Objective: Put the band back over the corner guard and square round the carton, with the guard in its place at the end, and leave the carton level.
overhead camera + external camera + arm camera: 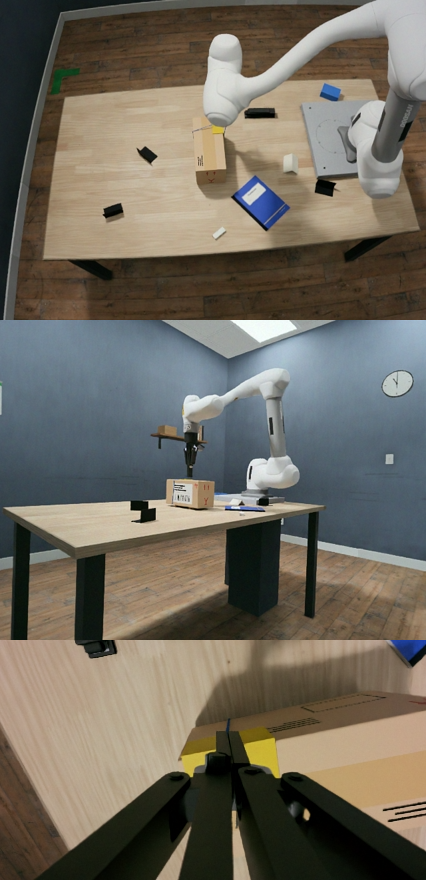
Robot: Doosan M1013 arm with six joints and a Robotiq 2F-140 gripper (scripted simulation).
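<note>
Now: the yellow corner guard 6 cm below my hand and 2 cm ahead of it. The rest, counted from my hand: brown carton: 11 cm below, 7 cm to the left, 7 cm ahead; then blue cube: 56 cm behind, 21 cm to the right, 17 cm below; then white piece: 41 cm to the left, 19 cm below, 7 cm ahead.
</note>
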